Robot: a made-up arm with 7 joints. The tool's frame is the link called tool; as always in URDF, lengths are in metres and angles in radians. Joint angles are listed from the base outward.
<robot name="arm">
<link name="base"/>
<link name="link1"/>
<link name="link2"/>
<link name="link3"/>
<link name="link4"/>
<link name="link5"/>
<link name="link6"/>
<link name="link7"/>
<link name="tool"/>
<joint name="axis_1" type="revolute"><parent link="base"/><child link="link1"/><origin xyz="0 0 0.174"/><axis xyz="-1 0 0"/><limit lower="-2.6" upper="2.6"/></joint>
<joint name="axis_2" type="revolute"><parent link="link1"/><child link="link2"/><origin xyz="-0.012 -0.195 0"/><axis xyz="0 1 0"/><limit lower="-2.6" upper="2.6"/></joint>
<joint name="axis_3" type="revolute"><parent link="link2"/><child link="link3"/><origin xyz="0.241 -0.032 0.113"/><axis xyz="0 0 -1"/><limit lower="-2.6" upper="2.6"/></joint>
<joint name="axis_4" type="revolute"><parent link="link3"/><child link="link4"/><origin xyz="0.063 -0.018 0.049"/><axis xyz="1 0 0"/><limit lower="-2.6" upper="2.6"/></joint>
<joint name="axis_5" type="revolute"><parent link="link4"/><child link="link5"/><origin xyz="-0.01 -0.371 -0.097"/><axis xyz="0 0 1"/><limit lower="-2.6" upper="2.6"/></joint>
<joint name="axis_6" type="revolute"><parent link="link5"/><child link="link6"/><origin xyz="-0.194 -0.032 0.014"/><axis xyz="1 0 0"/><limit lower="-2.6" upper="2.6"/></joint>
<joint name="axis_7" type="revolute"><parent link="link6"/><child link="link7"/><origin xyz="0.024 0.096 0.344"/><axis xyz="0 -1 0"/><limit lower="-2.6" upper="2.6"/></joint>
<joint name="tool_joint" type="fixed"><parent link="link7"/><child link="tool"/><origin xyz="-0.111 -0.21 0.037"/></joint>
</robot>
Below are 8 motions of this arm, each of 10 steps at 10 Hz.
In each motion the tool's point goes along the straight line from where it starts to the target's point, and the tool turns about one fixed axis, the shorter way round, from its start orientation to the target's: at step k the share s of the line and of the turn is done. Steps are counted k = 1, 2, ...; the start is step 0. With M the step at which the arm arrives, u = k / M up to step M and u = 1 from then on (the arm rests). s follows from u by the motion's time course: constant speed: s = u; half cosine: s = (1 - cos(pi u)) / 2; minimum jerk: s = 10 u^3 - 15 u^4 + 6 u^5.
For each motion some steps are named. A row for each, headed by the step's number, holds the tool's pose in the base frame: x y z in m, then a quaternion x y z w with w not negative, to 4 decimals.
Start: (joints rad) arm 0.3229 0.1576 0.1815 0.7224 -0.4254 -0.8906 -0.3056
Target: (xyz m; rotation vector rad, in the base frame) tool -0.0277 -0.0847 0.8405 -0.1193 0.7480 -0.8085
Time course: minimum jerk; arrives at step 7
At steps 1, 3, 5, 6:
1: 0.1335 -0.3230 0.6048 -0.1905 0.3321 -0.2974 0.8746
3: 0.0766 -0.2389 0.6880 -0.1437 0.3413 -0.3290 0.8687
5: -0.0038 -0.1200 0.8056 -0.0767 0.3523 -0.3717 0.8555
6: -0.0239 -0.0904 0.8349 -0.0599 0.3547 -0.3819 0.8513

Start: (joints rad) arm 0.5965 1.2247 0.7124 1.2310 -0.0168 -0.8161 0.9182
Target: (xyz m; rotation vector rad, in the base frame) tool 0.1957 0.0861 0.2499 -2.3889 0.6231 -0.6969
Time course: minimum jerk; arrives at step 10
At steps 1, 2, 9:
1: -0.0772 -0.2004 0.4203 -0.4742 -0.0246 -0.3444 0.8099
2: -0.0636 -0.1862 0.4118 -0.5036 -0.0108 -0.3445 0.7922
9: 0.1933 0.0836 0.2514 -0.8911 0.2310 -0.2619 0.2899

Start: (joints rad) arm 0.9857 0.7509 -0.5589 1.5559 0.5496 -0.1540 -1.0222
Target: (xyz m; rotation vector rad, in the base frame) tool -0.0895 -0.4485 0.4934 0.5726 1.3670 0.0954
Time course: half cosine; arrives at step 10
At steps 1, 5, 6, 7, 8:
1: 0.0228 -0.7827 0.3928 0.3181 0.6515 0.1677 0.6680
5: -0.0319 -0.6198 0.4419 0.2910 0.6393 0.1074 0.7037
6: -0.0497 -0.5669 0.4578 0.2818 0.6345 0.0877 0.7144
7: -0.0658 -0.5191 0.4722 0.2734 0.6298 0.0699 0.7237
8: -0.0785 -0.4812 0.4836 0.2666 0.6259 0.0557 0.7308

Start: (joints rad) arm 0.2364 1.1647 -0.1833 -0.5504 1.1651 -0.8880 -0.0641
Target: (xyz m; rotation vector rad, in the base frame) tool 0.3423 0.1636 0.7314 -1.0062 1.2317 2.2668
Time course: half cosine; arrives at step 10
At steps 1, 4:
1: 0.6180 -0.5388 0.5149 -0.2155 0.3114 0.7630 0.5238
4: 0.5273 -0.3076 0.5861 -0.2669 0.3591 0.7902 0.4189

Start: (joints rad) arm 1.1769 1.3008 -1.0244 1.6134 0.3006 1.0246 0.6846
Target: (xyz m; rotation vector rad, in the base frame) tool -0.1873 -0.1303 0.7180 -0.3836 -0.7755 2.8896
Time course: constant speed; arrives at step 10
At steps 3, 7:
3: -0.4575 -0.3213 0.4481 0.4474 0.1232 -0.8477 0.2570
7: -0.3031 -0.2122 0.6023 0.2727 0.2052 -0.9368 0.0771

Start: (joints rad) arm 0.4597 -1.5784 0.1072 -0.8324 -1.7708 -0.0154 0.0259
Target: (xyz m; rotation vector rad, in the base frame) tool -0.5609 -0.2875 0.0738 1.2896 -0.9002 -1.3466
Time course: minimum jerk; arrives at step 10
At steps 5, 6, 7, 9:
5: -0.4929 -0.1241 0.2405 0.4206 -0.5772 -0.5846 0.3849
6: -0.5177 -0.1838 0.1796 0.4666 -0.5070 -0.5801 0.4344
7: -0.5387 -0.2342 0.1282 0.5020 -0.4439 -0.5721 0.4730
9: -0.5597 -0.2847 0.0767 0.5340 -0.3777 -0.5601 0.5085

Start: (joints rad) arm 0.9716 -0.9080 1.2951 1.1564 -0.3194 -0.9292 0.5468
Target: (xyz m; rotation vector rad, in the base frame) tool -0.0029 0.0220 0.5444 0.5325 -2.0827 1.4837
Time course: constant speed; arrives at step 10
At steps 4, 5, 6, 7, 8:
4: -0.0825 -0.0199 0.4002 0.0816 -0.8258 0.0332 0.5570
5: -0.0692 -0.0129 0.4242 0.1043 -0.8385 0.1255 0.5199
6: -0.0560 -0.0059 0.4482 0.1259 -0.8423 0.2164 0.4773
7: -0.0427 0.0010 0.4723 0.1461 -0.8372 0.3051 0.4296
8: -0.0294 0.0080 0.4963 0.1648 -0.8233 0.3906 0.3775

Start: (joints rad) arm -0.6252 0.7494 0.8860 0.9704 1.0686 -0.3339 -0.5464
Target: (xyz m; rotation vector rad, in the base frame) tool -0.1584 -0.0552 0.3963 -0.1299 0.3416 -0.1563
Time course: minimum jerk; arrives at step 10
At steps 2, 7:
2: -0.3042 -0.5179 -0.0421 0.3779 0.2215 0.0675 0.8964
7: -0.1836 -0.1353 0.3204 0.0139 0.1819 -0.0529 0.9818

